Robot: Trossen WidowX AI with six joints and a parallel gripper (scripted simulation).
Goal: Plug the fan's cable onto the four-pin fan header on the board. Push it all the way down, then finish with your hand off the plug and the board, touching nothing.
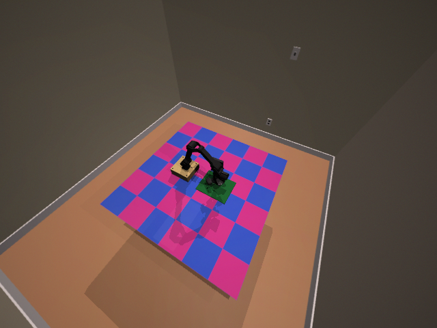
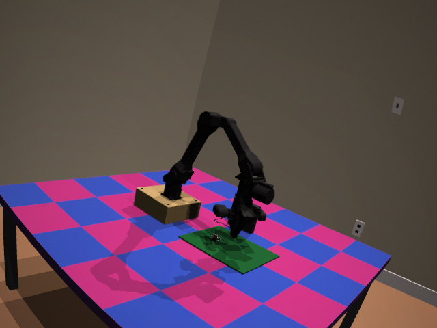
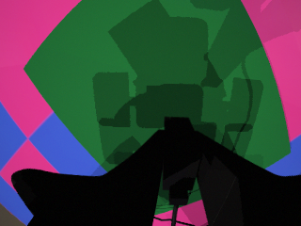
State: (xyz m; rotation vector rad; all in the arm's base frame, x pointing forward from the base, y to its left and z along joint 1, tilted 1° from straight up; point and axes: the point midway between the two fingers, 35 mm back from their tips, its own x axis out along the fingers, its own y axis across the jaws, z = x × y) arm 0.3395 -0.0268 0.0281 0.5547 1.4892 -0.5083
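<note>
Right now the green board is 80 mm below my gripper tip and 10 mm behind it. The rest, counted from my gripper tip: black fan: 200 mm to the left, 90 mm behind; black fan plug: 10 mm behind, 10 mm above.
</note>
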